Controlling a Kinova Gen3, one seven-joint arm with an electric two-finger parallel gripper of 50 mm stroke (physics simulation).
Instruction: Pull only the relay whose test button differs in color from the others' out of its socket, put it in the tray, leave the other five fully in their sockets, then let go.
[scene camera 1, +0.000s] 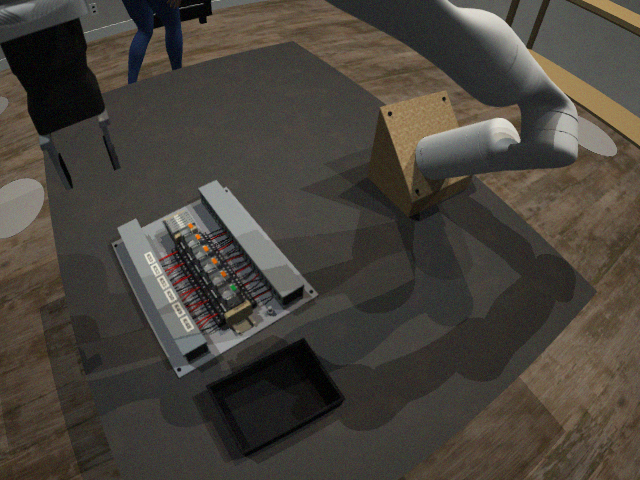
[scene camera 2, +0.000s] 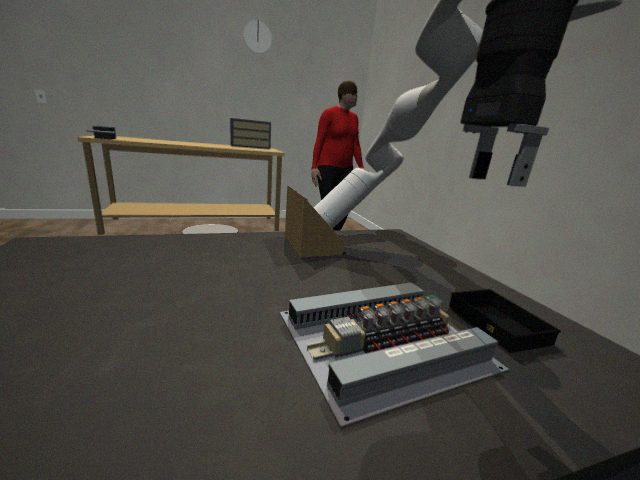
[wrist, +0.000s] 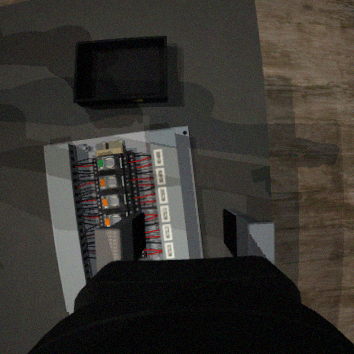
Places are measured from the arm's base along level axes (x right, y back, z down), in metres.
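Pixels of known places: gripper, fingertip midpoint: (scene camera 1: 92, 173) (scene camera 2: 495, 182) (wrist: 183, 227); arm's base, link origin: (scene camera 1: 432, 157) (scene camera 2: 321, 219).
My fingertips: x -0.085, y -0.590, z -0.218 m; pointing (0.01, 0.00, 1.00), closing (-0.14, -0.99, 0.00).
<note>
Ahead of a thing's pixels: the offset from my fingertips to its top centre.
The relay with the green test button @(dz +0.241, dx -0.044, dy +0.123 m) (scene camera 1: 231, 293) (scene camera 2: 433, 304) (wrist: 108, 163) sits in its socket at the row's end nearest the tray. The other relays @(dz +0.241, dx +0.015, dy +0.110 m) (scene camera 1: 210, 264) (scene camera 2: 393, 310) (wrist: 111, 201) have orange buttons and sit in the same row; in the wrist view a finger hides part of the row. The black tray @(dz +0.275, dx -0.210, dy +0.129 m) (scene camera 1: 238, 429) (scene camera 2: 522, 338) (wrist: 166, 70) lies beside the panel and looks empty. My gripper (scene camera 1: 90, 175) (scene camera 2: 498, 178) (wrist: 183, 227) is open and empty, high above the table. In the wrist view one finger overlaps the panel and the other is past its labelled side.
The relays' panel (scene camera 1: 219, 343) (scene camera 2: 361, 414) (wrist: 194, 210) carries a grey wire duct @(dz +0.267, dx +0.079, dy +0.188 m) (scene camera 1: 253, 240) (scene camera 2: 356, 302) (wrist: 61, 215) and a labelled duct @(dz +0.267, dx +0.041, dy +0.013 m) (scene camera 1: 155, 294) (scene camera 2: 413, 364) (wrist: 167, 200) on either side of the row. A wooden wedge (scene camera 1: 390, 165) (scene camera 2: 315, 237) stands at the arm's base.
</note>
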